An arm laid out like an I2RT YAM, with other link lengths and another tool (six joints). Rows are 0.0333 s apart.
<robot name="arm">
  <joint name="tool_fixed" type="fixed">
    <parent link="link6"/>
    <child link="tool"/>
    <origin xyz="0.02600 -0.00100 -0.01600" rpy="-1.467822 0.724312 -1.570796"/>
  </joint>
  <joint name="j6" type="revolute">
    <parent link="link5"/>
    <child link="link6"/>
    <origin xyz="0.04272 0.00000 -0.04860" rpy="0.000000 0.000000 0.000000"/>
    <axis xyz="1 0 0"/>
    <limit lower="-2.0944" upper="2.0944"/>
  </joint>
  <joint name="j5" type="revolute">
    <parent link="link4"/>
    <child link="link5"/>
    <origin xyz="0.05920 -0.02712 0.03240" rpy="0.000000 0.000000 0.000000"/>
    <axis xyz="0 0 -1"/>
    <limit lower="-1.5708" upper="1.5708"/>
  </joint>
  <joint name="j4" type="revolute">
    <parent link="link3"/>
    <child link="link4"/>
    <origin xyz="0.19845 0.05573 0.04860" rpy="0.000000 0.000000 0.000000"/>
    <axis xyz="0 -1 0"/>
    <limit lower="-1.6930" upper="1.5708"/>
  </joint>
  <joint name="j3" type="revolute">
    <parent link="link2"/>
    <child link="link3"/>
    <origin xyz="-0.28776 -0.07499 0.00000" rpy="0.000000 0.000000 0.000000"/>
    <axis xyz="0 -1 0"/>
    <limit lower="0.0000" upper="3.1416"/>
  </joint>
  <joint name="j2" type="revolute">
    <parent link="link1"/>
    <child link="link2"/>
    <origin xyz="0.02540 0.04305 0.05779" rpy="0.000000 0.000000 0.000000"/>
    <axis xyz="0 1 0"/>
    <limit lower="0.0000" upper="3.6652"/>
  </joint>
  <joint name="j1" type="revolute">
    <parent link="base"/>
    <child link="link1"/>
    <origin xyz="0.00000 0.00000 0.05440" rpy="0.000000 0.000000 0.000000"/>
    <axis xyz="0 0 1"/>
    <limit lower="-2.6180" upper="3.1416"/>
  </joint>
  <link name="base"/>
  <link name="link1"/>
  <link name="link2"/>
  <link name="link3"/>
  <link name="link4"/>
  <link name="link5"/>
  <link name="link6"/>
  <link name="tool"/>
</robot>
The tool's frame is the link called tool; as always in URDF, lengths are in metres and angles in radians.
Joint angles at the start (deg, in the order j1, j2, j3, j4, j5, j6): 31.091 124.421 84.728 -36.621 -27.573 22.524
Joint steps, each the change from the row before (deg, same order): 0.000 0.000 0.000 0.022 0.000 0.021; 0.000 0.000 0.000 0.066 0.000 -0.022; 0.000 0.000 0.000 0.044 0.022 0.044; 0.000 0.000 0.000 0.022 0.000 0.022; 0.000 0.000 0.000 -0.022 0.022 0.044; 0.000 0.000 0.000 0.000 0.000 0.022; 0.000 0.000 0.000 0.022 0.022 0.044; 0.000 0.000 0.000 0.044 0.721 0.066; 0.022 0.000 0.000 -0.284 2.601 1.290
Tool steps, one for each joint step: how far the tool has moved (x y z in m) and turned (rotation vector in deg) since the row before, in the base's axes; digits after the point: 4 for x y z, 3 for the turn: 0.0000 0.0000 0.0000 0.010 -0.008 -0.018; 0.0001 0.0001 0.0000 0.035 -0.068 0.019; 0.0001 0.0000 0.0000 0.002 -0.026 -0.043; 0.0000 0.0000 0.0000 0.010 -0.008 -0.019; 0.0000 0.0000 0.0000 -0.032 0.030 -0.043; 0.0000 0.0000 0.0000 -0.001 0.011 -0.019; 0.0001 0.0000 0.0000 -0.009 -0.008 -0.043; 0.0006 -0.0005 -0.0004 -0.580 -0.366 -0.230; 0.0010 -0.0020 -0.0013 -2.360 -0.444 -1.727
